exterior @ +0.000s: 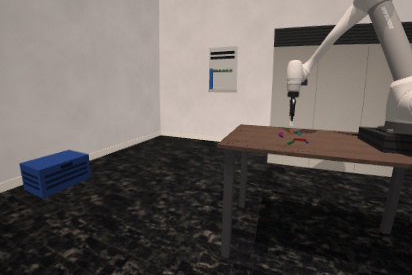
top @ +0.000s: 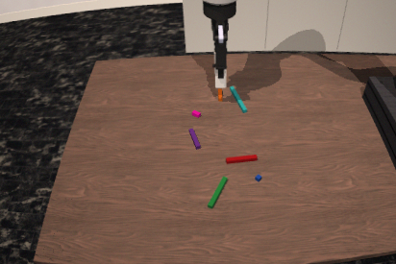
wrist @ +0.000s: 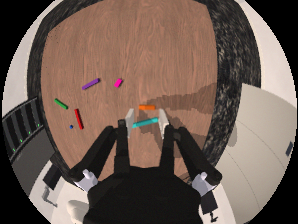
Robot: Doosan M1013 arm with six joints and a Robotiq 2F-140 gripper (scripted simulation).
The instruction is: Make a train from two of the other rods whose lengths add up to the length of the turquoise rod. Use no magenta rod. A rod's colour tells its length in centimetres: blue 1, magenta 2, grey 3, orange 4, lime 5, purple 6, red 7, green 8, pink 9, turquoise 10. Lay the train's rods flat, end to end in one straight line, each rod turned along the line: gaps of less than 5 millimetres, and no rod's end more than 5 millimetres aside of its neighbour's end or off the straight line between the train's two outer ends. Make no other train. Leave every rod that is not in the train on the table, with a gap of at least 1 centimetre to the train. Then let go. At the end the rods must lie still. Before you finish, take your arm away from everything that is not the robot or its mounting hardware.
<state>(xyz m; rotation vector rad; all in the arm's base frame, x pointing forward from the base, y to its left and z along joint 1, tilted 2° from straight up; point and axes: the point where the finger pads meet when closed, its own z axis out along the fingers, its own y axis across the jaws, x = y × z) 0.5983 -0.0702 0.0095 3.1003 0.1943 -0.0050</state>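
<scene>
The orange rod is 8 cm below my hand. The rest, counted from my hand: turquoise rod (8 cm below, 5 cm behind, 1 cm to the left); magenta rod (8 cm to the left, 8 cm below, 5 cm ahead); purple rod (16 cm to the left, 8 cm below, 5 cm ahead).
</scene>
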